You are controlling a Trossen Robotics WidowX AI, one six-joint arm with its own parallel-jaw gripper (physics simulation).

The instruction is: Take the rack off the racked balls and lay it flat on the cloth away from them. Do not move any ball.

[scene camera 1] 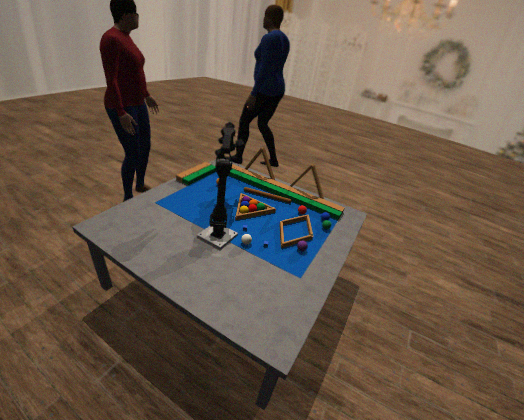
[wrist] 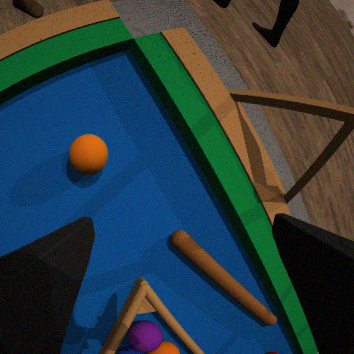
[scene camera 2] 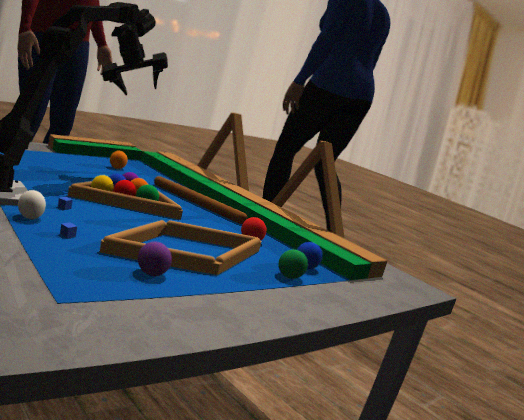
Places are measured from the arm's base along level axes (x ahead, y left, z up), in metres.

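Where they show: gripper, fingertip midpoint: [wrist: 185,226] [scene camera 2: 141,91]; arm's base, link origin: [scene camera 1: 218,234].
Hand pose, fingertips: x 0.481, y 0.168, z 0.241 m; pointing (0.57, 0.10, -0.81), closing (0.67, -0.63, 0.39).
Things, the pixels of their centre, and the offset from my fingertips. Level surfaces: height alone.
- triangular wooden rack, body centre: [wrist: 147,342] [scene camera 2: 130,190] [scene camera 1: 248,203] 0.115 m back, 0.194 m right, 0.241 m down
- blue cloth, surface height: 0.256 m down
- diamond-shaped wooden frame, body centre: [scene camera 2: 188,244] [scene camera 1: 296,229] 0.224 m back, 0.545 m right, 0.241 m down
- purple ball, body centre: [scene camera 2: 154,258] [scene camera 1: 302,245] 0.365 m back, 0.614 m right, 0.228 m down
- red ball, body centre: [scene camera 2: 253,230] 0.013 m back, 0.532 m right, 0.228 m down
- brown rod, body centre: [wrist: 234,289] [scene camera 2: 197,198] [scene camera 1: 267,195] 0.062 m ahead, 0.264 m right, 0.242 m down
The triangular wooden rack [scene camera 1: 256,215] [scene camera 2: 125,201] [wrist: 143,287] lies flat on the blue cloth [scene camera 1: 190,197] [scene camera 2: 90,277] [wrist: 45,115], around a group of balls: yellow [scene camera 2: 102,182], red [scene camera 2: 125,188], green [scene camera 2: 148,192], orange [scene camera 2: 139,183], blue [scene camera 2: 117,178] and purple [scene camera 2: 131,176] [wrist: 145,336]. In the wrist view, the rack's corner shows at the bottom, between and below the fingertips; the rest is cut off. My gripper [scene camera 2: 141,91] [wrist: 185,226] is open and empty, pointing down high above the cloth, beyond the racked balls. It touches neither rack nor balls.
A diamond-shaped wooden frame [scene camera 1: 282,233] [scene camera 2: 190,261] lies near a purple ball [scene camera 2: 155,258] and red ball [scene camera 2: 254,228]. A brown rod [scene camera 2: 200,199] [wrist: 222,276] lies beside the green rail [wrist: 200,145]. Loose orange [scene camera 2: 118,160] [wrist: 88,154], white [scene camera 2: 32,204], blue [scene camera 2: 309,255] and green [scene camera 2: 293,264] balls stand around.
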